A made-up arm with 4 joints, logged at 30 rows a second.
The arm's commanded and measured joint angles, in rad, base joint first. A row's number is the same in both.
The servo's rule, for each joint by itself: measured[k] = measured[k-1] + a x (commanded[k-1-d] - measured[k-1]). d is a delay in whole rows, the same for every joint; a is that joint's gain. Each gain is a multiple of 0.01, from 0.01 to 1. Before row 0 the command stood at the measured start. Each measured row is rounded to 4 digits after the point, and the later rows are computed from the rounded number. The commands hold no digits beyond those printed.
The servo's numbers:
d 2
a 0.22 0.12 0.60 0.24
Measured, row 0: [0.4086, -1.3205, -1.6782, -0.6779]
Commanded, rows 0 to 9: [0.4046, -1.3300, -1.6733, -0.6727]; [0.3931, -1.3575, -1.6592, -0.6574]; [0.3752, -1.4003, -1.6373, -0.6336]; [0.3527, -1.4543, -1.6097, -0.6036]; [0.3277, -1.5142, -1.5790, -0.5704]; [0.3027, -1.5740, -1.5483, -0.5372]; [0.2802, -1.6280, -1.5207, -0.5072]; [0.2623, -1.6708, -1.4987, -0.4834]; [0.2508, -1.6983, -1.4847, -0.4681]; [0.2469, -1.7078, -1.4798, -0.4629]
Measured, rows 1 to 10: [0.4086, -1.3205, -1.6782, -0.6779]; [0.4086, -1.3205, -1.6782, -0.6779]; [0.4077, -1.3216, -1.6753, -0.6767]; [0.4045, -1.3259, -1.6656, -0.6721]; [0.3981, -1.3348, -1.6486, -0.6629]; [0.3881, -1.3491, -1.6253, -0.6487]; [0.3748, -1.3689, -1.5975, -0.6299]; [0.3589, -1.3935, -1.5680, -0.6077]; [0.3416, -1.4216, -1.5396, -0.5836]; [0.3242, -1.4515, -1.5151, -0.5596]
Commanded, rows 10 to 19: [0.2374, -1.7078, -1.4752, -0.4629]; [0.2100, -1.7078, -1.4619, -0.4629]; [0.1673, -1.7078, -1.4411, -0.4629]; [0.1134, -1.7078, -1.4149, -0.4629]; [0.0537, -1.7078, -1.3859, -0.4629]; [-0.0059, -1.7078, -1.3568, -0.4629]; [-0.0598, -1.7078, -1.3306, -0.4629]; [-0.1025, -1.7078, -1.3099, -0.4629]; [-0.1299, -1.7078, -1.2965, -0.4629]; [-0.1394, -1.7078, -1.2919, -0.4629]
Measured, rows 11 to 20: [0.3081, -1.4811, -1.4969, -0.5376]; [0.2946, -1.5083, -1.4866, -0.5197]; [0.2820, -1.5322, -1.4798, -0.5061]; [0.2662, -1.5533, -1.4691, -0.4957]; [0.2444, -1.5718, -1.4523, -0.4878]; [0.2156, -1.5881, -1.4299, -0.4818]; [0.1800, -1.6025, -1.4035, -0.4773]; [0.1391, -1.6151, -1.3755, -0.4738]; [0.0953, -1.6262, -1.3486, -0.4712]; [0.0518, -1.6360, -1.3254, -0.4692]
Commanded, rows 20 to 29: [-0.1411, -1.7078, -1.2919, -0.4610]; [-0.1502, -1.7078, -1.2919, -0.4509]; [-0.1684, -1.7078, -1.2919, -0.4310]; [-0.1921, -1.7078, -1.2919, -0.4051]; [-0.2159, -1.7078, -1.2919, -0.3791]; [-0.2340, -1.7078, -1.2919, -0.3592]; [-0.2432, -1.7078, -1.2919, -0.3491]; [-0.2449, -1.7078, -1.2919, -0.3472]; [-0.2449, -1.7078, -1.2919, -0.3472]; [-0.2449, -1.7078, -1.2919, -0.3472]
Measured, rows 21 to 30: [0.0118, -1.6446, -1.3081, -0.4677]; [-0.0215, -1.6522, -1.2984, -0.4665]; [-0.0478, -1.6589, -1.2945, -0.4652]; [-0.0703, -1.6648, -1.2929, -0.4618]; [-0.0919, -1.6700, -1.2923, -0.4544]; [-0.1139, -1.6745, -1.2921, -0.4426]; [-0.1363, -1.6785, -1.2920, -0.4274]; [-0.1578, -1.6820, -1.2919, -0.4110]; [-0.1766, -1.6851, -1.2919, -0.3961]; [-0.1916, -1.6878, -1.2919, -0.3844]
